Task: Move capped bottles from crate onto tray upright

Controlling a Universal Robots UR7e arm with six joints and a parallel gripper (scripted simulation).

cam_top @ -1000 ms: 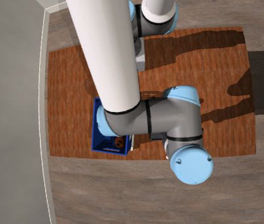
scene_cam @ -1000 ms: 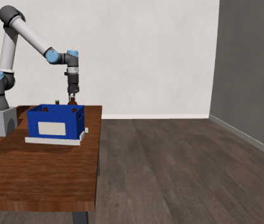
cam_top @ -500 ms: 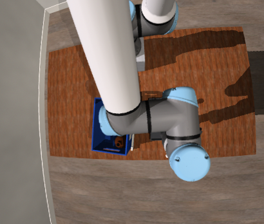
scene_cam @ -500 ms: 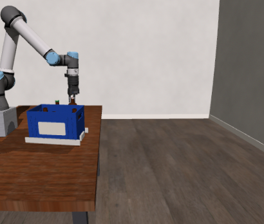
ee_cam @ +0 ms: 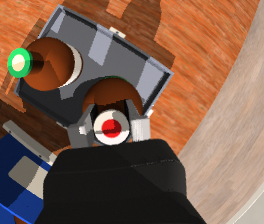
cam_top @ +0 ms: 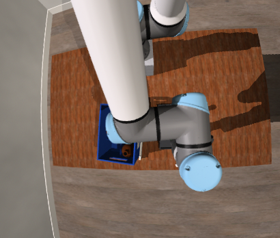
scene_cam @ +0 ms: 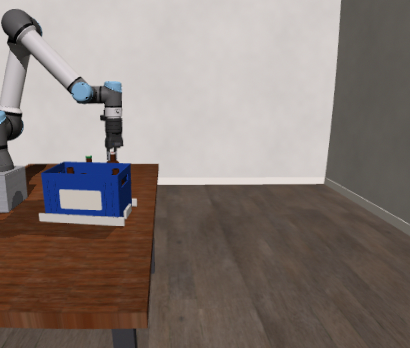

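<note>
My hand is 60 mm above the red-capped bottle. The rest, counted from my hand: brown bottle: 50 mm ahead, 260 mm to the right, 70 mm below; then green-capped bottle: 110 mm behind, 80 mm below; then dark grey tray: 50 mm behind, 150 mm below.
</note>
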